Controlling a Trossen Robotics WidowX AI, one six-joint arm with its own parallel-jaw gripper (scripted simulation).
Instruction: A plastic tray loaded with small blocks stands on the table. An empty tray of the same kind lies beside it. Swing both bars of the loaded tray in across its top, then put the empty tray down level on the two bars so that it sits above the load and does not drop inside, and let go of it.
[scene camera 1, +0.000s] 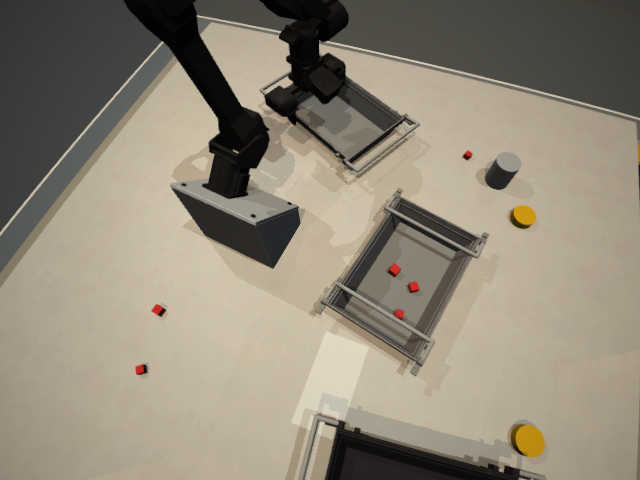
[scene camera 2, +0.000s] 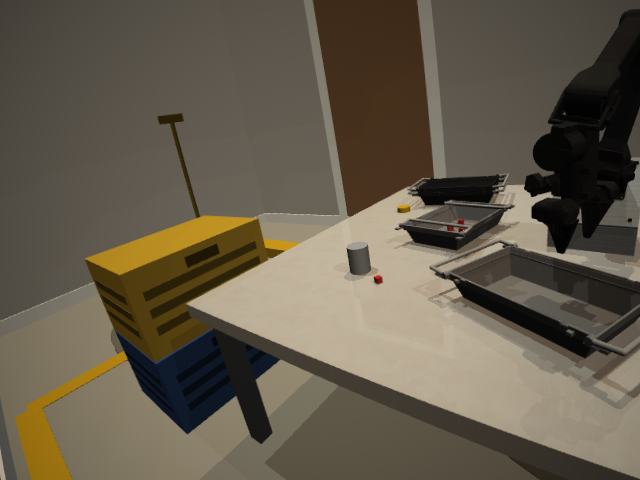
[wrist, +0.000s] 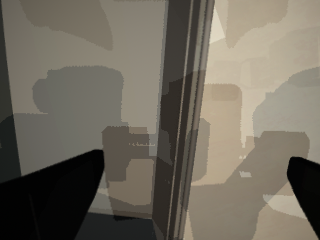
The gripper is open and holds nothing. Further things: an empty tray.
The gripper is seen too in scene camera 1 and in the wrist view.
